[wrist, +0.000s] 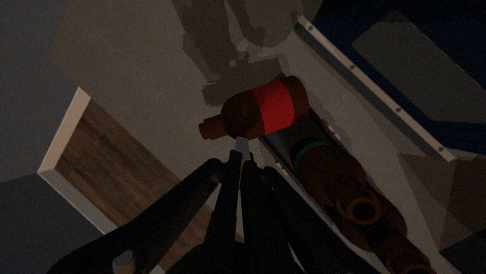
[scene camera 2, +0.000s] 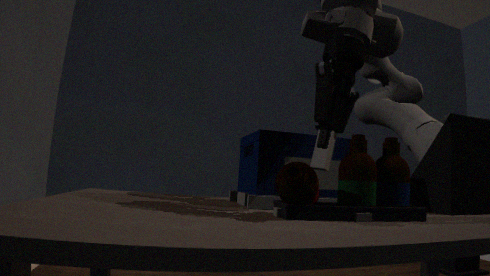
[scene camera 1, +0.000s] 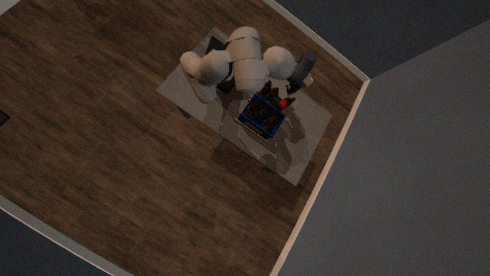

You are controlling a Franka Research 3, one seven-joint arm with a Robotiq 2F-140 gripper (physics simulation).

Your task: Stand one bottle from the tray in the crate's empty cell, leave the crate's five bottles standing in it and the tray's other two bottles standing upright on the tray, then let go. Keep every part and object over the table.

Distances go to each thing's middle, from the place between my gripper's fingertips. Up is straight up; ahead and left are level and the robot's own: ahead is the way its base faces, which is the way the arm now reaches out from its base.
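Scene:
My hand is 6 cm to the left of the green-labelled bottle (scene camera 2: 357,176), and it is also 11 cm past the bottle.

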